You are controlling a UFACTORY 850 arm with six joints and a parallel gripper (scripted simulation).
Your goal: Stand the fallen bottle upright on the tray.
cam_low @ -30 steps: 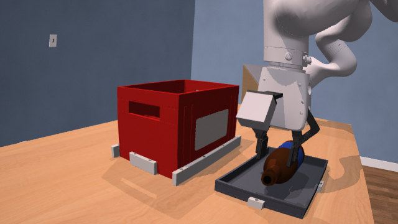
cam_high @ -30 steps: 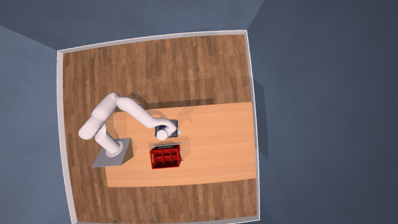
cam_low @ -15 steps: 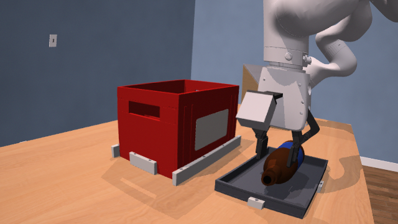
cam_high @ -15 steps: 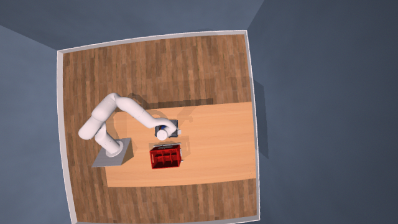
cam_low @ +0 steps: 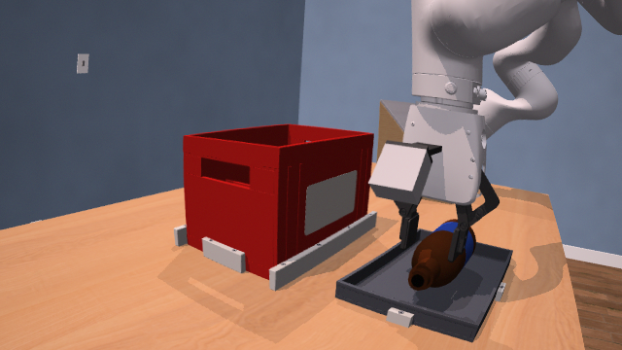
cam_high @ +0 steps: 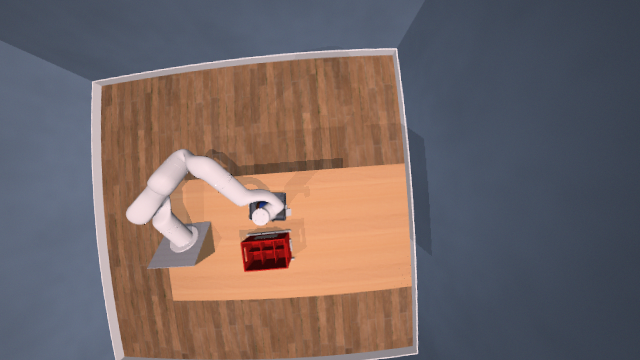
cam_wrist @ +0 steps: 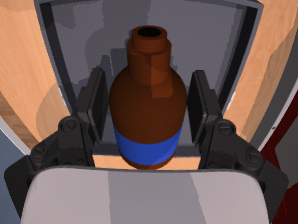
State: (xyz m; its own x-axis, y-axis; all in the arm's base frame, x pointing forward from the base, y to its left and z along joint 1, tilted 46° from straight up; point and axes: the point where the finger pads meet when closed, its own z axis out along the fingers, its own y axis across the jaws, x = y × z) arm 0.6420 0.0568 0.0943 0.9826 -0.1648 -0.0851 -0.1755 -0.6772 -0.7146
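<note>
Right now the brown bottle is 50 mm behind my hand, 40 mm below it and 10 mm to the left of it. Also, from my hand: dark grey tray 70 mm below, 70 mm behind, 10 mm to the left; red crate 270 mm to the right, 100 mm behind.
</note>
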